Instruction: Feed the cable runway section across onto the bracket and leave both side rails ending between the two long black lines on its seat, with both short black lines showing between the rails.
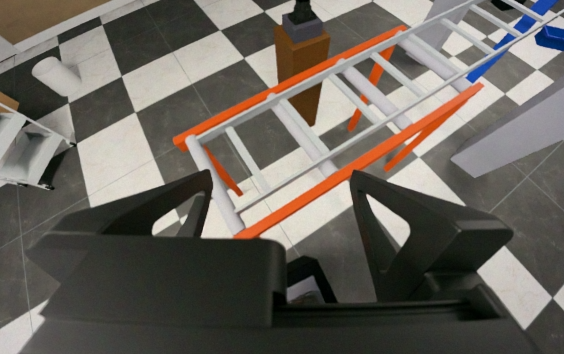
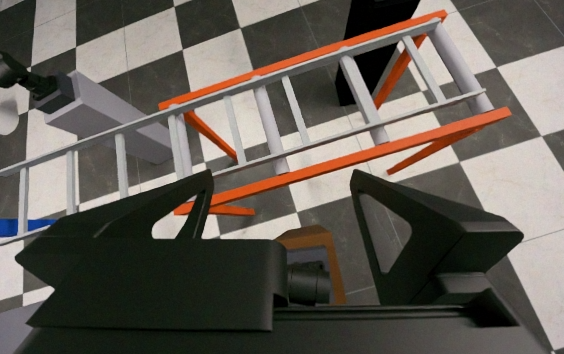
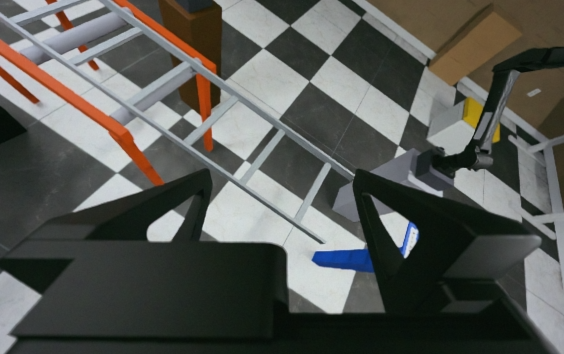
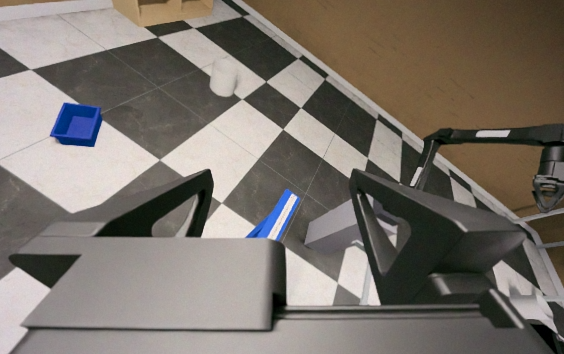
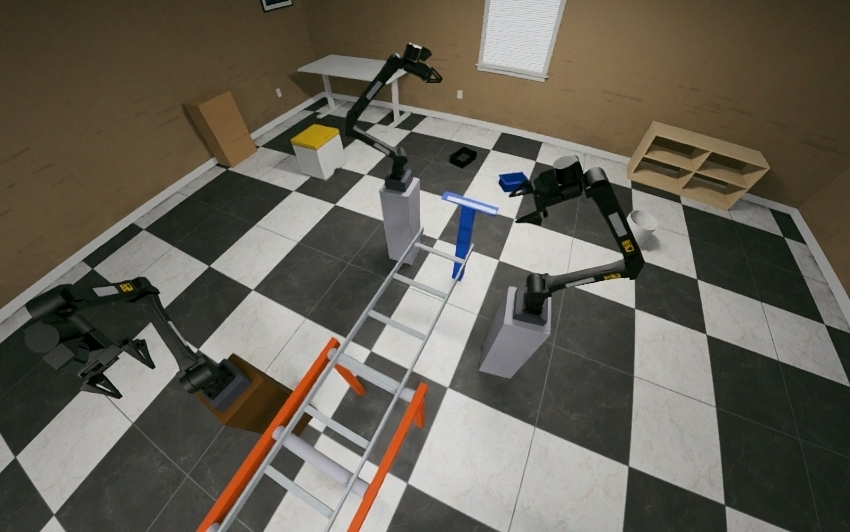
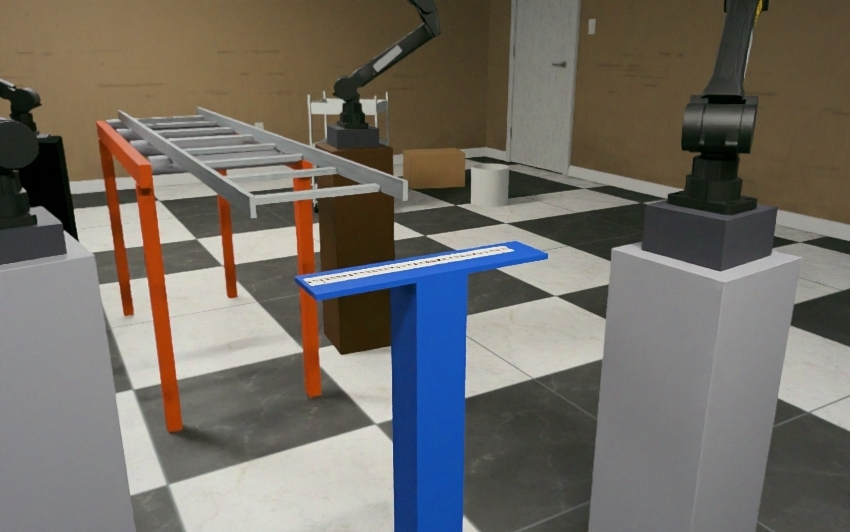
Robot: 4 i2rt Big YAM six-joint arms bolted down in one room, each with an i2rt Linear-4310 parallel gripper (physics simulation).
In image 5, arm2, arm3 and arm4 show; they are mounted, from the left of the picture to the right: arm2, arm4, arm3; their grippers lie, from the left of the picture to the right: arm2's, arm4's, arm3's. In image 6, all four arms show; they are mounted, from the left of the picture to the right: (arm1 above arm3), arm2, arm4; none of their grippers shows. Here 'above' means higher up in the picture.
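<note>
The light grey runway (image 1: 246, 160) (image 2: 295, 111) (image 3: 262, 156) (image 5: 397, 325) (image 6: 219, 183) lies level on the rollers of the orange stand (image 1: 300, 200) (image 2: 330, 166) (image 5: 248, 465) (image 6: 156, 282). Its front end sticks out in the air, apart from the blue bracket (image 3: 342, 259) (image 5: 465, 233) (image 6: 432, 351). The bracket's white seat strip has marks too small to tell apart. The arm1 gripper (image 1: 281, 175), arm2 gripper (image 2: 281, 175) (image 5: 135, 380), arm3 gripper (image 3: 281, 175) (image 5: 515, 207) and arm4 gripper (image 4: 281, 175) (image 5: 435, 76) are open and empty, apart from the runway.
Arm pedestals (image 5: 399, 219) (image 5: 510, 341) (image 6: 689, 376) flank the runway and bracket. A blue bin (image 4: 77, 125) (image 5: 512, 181), a black tray (image 5: 463, 156) and a yellow-topped box (image 5: 319, 153) stand on the floor. A white table (image 5: 344, 67) and a shelf unit (image 5: 714, 145) stand at the back.
</note>
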